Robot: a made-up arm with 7 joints.
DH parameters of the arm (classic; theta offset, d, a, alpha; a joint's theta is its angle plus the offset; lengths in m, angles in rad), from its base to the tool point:
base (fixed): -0.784 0 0.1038 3.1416
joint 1: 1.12 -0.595 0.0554 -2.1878
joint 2: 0 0.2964 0.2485 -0.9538
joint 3: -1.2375 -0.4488 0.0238 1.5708
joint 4: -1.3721 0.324 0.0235 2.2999
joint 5: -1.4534 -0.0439 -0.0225 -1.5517
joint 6: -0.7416 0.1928 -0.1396 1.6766
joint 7: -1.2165 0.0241 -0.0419 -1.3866
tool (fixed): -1.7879 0.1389 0 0
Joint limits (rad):
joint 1: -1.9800..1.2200
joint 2: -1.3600..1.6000
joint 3: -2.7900..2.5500
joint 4: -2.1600..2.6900
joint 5: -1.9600..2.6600
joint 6: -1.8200..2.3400
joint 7: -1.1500..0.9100
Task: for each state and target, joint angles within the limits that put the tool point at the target. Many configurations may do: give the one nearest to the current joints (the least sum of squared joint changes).
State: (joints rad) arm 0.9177 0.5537 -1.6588 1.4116 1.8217 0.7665 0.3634
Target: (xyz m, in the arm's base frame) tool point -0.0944 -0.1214 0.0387
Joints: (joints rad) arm 1.0967 0.7161 -0.9540 1.7352 1.4982 0.9462 0.5325
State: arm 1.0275 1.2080 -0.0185 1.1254 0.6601 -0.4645 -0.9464
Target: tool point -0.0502 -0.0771 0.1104
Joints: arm 0.8219 0.6698 -0.8511 0.8662 0.8791 -0.4763 -0.3348
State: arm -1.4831 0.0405 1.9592 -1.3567 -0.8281 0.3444 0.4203
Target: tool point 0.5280 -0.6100 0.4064
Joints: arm -1.7551 0.5992 1.8838 -1.8374 -0.8856 0.5115 0.2337
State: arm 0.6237 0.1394 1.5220 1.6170 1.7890 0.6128 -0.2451
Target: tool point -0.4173 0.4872 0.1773
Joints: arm 0.8667 0.0105 1.3200 1.4414 1.9812 0.5658 -0.2902
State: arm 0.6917 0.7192 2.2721 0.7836 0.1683 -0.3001 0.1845
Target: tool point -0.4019 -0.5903 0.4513
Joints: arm 0.5785 0.3153 2.5500 1.0283 -0.7499 -0.1252 -0.0064
